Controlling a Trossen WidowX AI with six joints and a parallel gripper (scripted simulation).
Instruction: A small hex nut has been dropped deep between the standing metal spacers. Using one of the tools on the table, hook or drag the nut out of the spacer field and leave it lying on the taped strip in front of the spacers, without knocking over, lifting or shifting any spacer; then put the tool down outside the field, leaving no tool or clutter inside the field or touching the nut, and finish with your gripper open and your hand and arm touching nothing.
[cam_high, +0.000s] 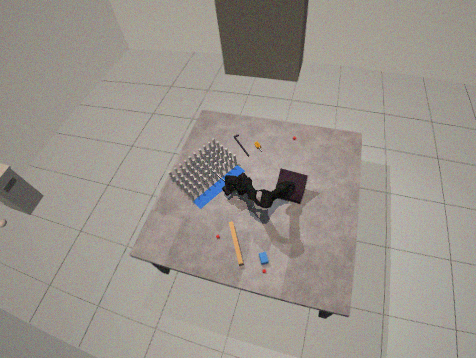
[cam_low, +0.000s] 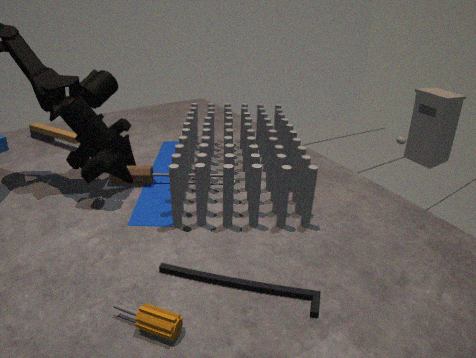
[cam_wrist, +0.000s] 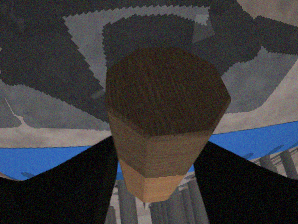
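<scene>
Now: gripper tip 80 mm short of the blue taped strip, 10 mm to the right of it and 10 mm above it. Also, from my gripper tip: brown-handled tool: 90 mm ahead, 50 mm to the right; blue block: 320 mm behind, 430 mm to the left; screwdriver: 100 mm behind, 380 mm to the right.
</scene>
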